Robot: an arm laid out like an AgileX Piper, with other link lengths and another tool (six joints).
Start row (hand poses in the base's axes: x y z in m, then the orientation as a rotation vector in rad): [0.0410 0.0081 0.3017 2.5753 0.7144 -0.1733]
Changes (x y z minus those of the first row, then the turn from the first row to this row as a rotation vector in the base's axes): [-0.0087 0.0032 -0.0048 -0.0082 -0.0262 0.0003]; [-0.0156 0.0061 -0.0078 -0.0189 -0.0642 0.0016]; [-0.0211 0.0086 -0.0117 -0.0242 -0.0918 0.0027]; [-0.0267 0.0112 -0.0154 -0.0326 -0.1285 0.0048]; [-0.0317 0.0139 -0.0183 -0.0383 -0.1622 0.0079]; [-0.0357 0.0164 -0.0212 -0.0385 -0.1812 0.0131]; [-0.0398 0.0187 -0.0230 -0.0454 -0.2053 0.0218]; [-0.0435 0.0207 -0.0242 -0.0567 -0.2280 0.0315]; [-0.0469 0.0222 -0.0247 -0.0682 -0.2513 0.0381]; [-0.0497 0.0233 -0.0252 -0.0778 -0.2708 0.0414]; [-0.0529 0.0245 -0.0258 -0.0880 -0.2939 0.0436]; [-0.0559 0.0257 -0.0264 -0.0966 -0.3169 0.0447]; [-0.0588 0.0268 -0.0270 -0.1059 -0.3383 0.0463]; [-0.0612 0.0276 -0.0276 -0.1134 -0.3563 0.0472]
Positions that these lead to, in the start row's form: [0.0323 0.0113 0.2969 2.5649 0.7031 -0.1418]; [0.0254 0.0142 0.2939 2.5500 0.6880 -0.0959]; [0.0199 0.0167 0.2900 2.5411 0.6778 -0.0620]; [0.0143 0.0193 0.2863 2.5271 0.6646 -0.0174]; [0.0093 0.0220 0.2834 2.5150 0.6544 0.0243]; [0.0053 0.0245 0.2805 2.5094 0.6537 0.0498]; [0.0012 0.0268 0.2787 2.4951 0.6537 0.0802]; [-0.0025 0.0288 0.2775 2.4763 0.6542 0.1074]; [-0.0059 0.0303 0.2770 2.4583 0.6505 0.1341]; [-0.0087 0.0314 0.2765 2.4439 0.6447 0.1556]; [-0.0119 0.0326 0.2759 2.4285 0.6360 0.1808]; [-0.0149 0.0338 0.2753 2.4148 0.6263 0.2060]; [-0.0178 0.0349 0.2747 2.4005 0.6177 0.2289]; [-0.0202 0.0357 0.2741 2.3888 0.6100 0.2480]
